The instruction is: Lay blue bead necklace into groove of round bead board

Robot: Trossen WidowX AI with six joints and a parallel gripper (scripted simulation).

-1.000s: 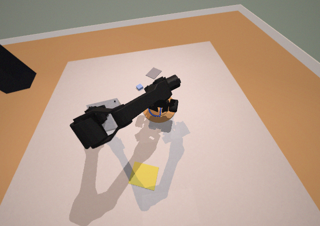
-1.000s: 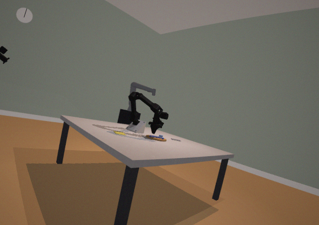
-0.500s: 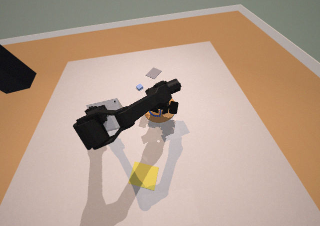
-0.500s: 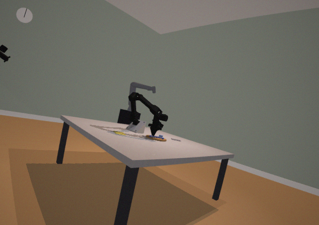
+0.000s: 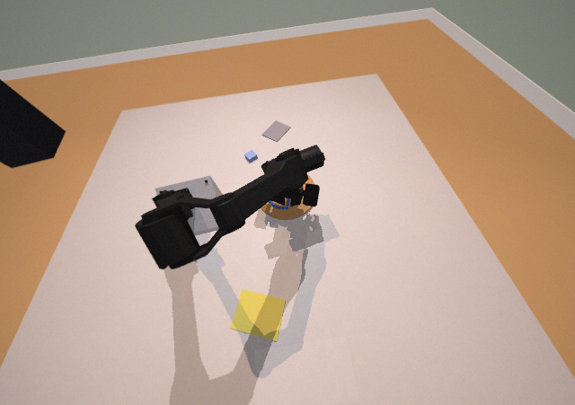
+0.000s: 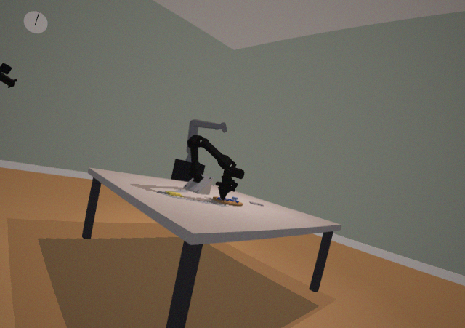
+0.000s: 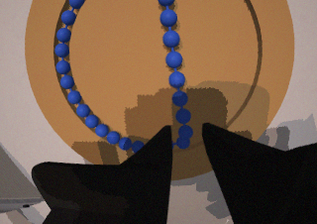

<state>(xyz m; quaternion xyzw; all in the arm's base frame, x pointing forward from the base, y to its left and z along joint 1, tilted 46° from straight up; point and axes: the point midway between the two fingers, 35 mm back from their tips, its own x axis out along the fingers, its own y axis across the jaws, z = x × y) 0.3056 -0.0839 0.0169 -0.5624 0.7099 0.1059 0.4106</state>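
Right now the round bead board is 50 mm to the left of my gripper tip, 10 mm below it and 10 mm ahead of it. Round my gripper tip: yellow square patch (270 mm to the right, 150 mm behind, 10 mm below); flat grey tile (360 mm to the left, 50 mm ahead, 10 mm below); light blue cube (250 mm to the left, 80 mm behind, 10 mm below).
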